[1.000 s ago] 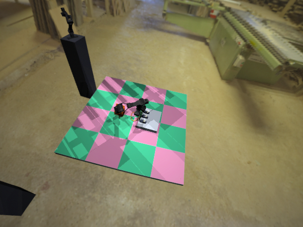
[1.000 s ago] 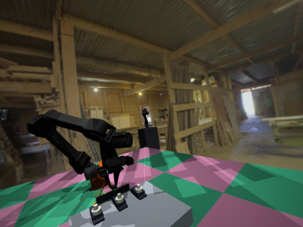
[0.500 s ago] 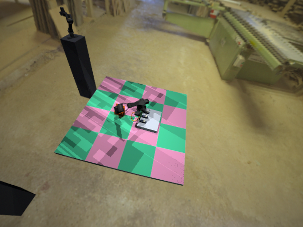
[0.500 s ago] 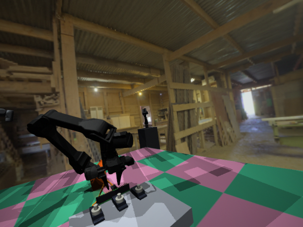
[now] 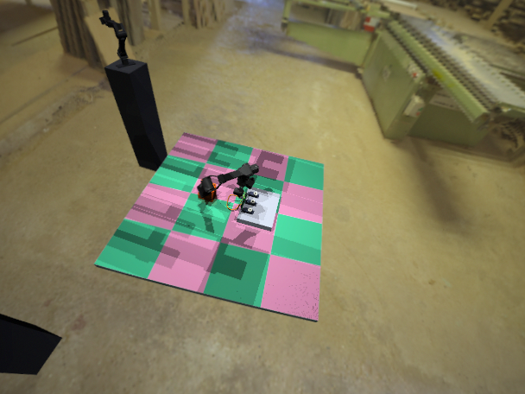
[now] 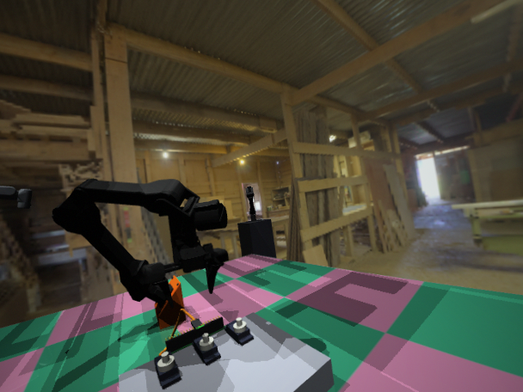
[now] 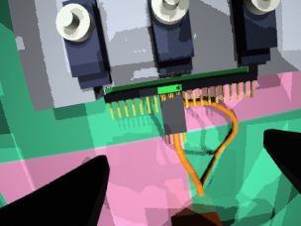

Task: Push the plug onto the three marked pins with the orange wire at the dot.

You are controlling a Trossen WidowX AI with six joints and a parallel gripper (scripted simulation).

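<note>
Now: the green band 50 mm below my gripper tip and 30 mm ahead of it. Also, from my gripper tip: black pin row 60 mm below, 30 mm ahead, 10 mm to the right; then grey holder plate 190 mm ahead, 100 mm below.
</note>
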